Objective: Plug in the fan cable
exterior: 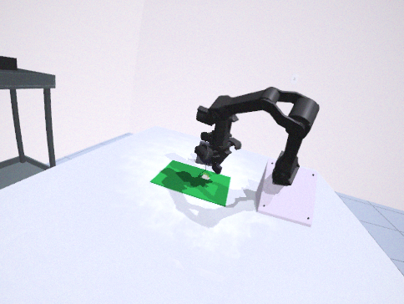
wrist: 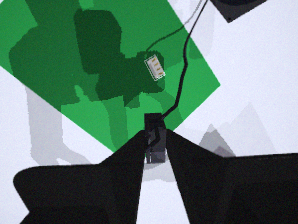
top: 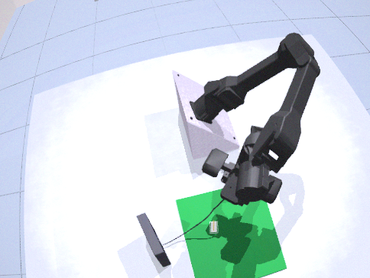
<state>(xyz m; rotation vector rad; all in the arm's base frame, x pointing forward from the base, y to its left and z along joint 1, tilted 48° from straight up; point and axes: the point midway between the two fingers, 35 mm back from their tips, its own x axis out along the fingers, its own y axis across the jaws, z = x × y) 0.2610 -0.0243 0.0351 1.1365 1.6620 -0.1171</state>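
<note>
The green board lies 70 mm ahead of my gripper tip, 30 mm to the right of it and 120 mm below it. From my gripper tip the other things lie so: white four-pin header 30 mm ahead, 70 mm to the right, 100 mm below; then dark fan plug 10 mm behind; then dark fan 40 mm ahead, 220 mm to the right, 50 mm below.
</note>
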